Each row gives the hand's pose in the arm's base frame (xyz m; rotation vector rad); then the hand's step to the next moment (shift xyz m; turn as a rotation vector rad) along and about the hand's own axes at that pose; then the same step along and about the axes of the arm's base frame.
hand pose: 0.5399 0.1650 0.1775 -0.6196 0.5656 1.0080
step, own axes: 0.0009 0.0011 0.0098 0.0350 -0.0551 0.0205
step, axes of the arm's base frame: 0.0008 0.0079 0.0060 0.0671 0.0134 0.0018
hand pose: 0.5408 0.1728 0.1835 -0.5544 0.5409 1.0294
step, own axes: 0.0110 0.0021 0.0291 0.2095 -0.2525 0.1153
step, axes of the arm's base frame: 0.0072 0.0269 0.0140 0.3310 0.1065 -0.0079
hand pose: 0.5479 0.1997 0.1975 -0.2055 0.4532 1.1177
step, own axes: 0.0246 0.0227 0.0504 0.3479 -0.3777 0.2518
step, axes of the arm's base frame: 0.0009 0.0491 0.0353 0.5271 0.2178 0.0433
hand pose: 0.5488 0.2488 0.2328 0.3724 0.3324 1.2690
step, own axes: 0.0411 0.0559 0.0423 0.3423 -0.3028 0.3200
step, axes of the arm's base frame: -0.0184 0.0501 0.0613 0.4914 0.2254 0.1379
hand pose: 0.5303 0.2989 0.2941 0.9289 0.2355 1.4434
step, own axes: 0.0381 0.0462 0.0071 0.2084 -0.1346 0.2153
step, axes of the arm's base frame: -0.0229 0.0253 0.0497 0.2758 0.1222 0.1300
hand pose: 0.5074 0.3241 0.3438 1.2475 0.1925 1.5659
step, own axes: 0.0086 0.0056 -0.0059 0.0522 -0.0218 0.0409
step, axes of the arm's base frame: -0.0070 0.0072 0.0063 0.0516 0.0316 0.0348
